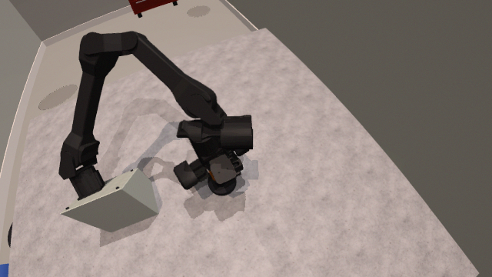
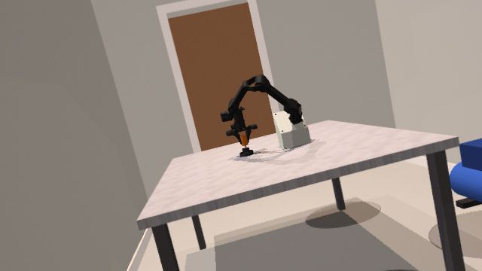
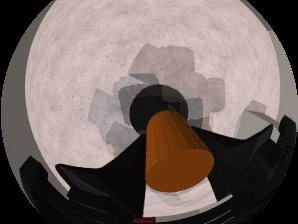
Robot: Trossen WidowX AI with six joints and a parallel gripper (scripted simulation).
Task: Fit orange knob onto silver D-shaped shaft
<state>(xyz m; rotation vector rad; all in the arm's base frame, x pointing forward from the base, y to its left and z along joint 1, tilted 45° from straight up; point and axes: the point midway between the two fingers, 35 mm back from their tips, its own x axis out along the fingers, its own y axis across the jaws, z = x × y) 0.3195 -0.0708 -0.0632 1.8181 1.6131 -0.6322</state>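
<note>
My gripper tip is now 4 cm above the black round pedestal. The rest, counted from my gripper tip: orange knob (3 cm above).
</note>
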